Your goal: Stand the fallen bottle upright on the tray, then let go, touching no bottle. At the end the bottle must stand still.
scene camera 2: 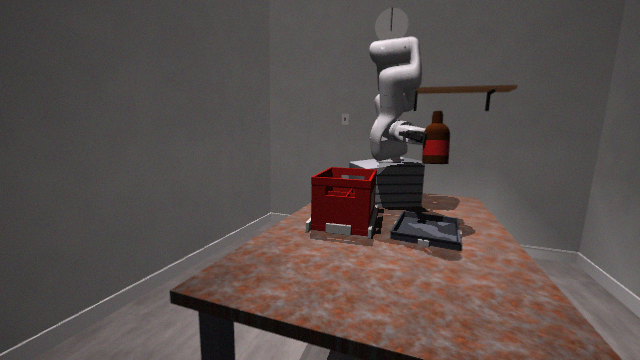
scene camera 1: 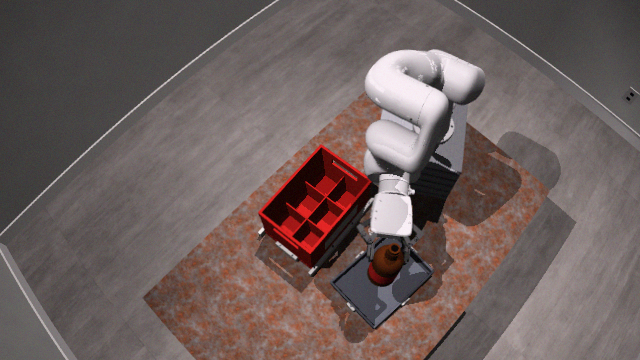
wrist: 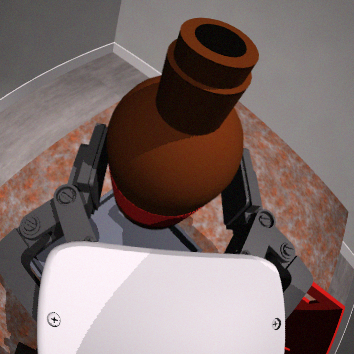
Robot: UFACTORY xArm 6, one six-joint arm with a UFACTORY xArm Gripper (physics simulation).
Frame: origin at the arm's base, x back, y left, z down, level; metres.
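Seen in the pictures: gripper, fingertip midpoint: (scene camera 2: 436, 139) (scene camera 1: 387, 263) (wrist: 169, 150); arm's base, link origin: (scene camera 2: 390, 160).
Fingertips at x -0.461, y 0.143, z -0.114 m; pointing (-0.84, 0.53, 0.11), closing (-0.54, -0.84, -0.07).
Observation:
Offsets run from my fingertips to a thing's middle. "pt": to the spot under its first point. Level surfaces: height alone.
The brown bottle @(dx +0.002, dy -0.001, dz -0.005 m) (scene camera 1: 386, 264) (scene camera 2: 436, 145) (wrist: 175, 150) with a red label is upright, neck up, and hangs well above the tray, with a wide gap below its base in the second scene view. My gripper (scene camera 1: 389, 252) (scene camera 2: 425, 136) (wrist: 169, 150) is shut on the bottle, one finger on each side of its body. The dark grey tray @(pt dx -0.040, dy +0.034, dz +0.297 m) (scene camera 1: 375, 305) (scene camera 2: 425, 231) lies flat on the table; part of it shows below the bottle in the wrist view. The far finger is hidden behind the bottle in the second scene view.
A red crate @(dx +0.065, dy -0.276, dz +0.214 m) (scene camera 1: 285, 238) (scene camera 2: 342, 212) (wrist: 315, 325) with compartments stands beside the tray, left of it in both scene views. The robot's base stands on a grey block (scene camera 2: 400, 187) behind them. A wooden shelf (scene camera 2: 465, 89) is on the back wall. The mottled table @(dz +0.302 m) (scene camera 1: 225, 300) (scene camera 2: 350, 285) bears crate and tray.

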